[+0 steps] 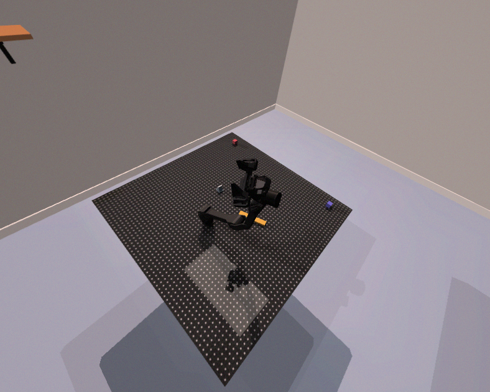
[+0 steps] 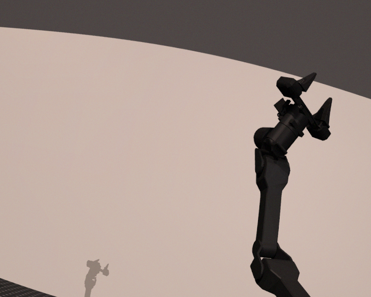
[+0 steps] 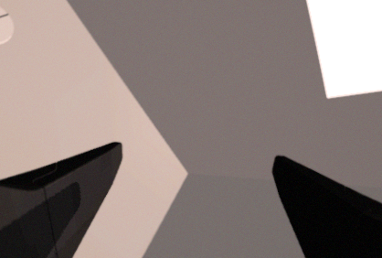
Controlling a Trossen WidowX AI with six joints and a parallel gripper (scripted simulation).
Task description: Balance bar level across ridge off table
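My gripper tip is 660 mm above the orange bar, 280 mm short of it and 70 mm to the right of it. Also, from my gripper tip: small red cube (790 mm ahead, 750 mm to the left, 650 mm below); then small purple cube (790 mm ahead, 650 mm below, 250 mm to the right).
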